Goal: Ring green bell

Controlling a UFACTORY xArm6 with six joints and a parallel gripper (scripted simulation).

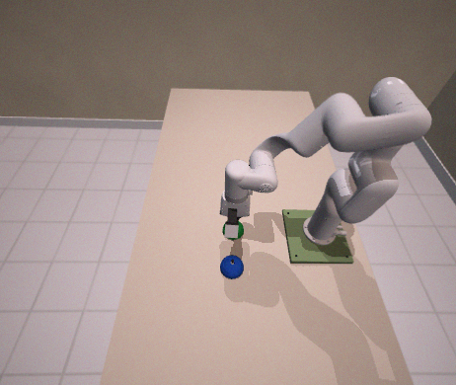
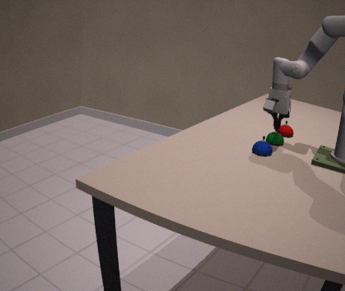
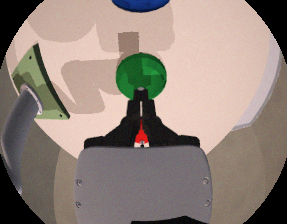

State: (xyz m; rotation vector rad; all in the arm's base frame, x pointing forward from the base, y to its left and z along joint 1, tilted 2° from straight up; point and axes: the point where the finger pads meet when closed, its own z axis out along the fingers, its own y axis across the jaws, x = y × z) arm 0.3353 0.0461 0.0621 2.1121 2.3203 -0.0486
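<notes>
Right now the green bell is 4 cm below my hand. The rest, counted from my hand: red bell (15 cm to the right, 4 cm below, 1 cm ahead); then blue bell (15 cm to the left, 4 cm below, 1 cm behind).
</notes>
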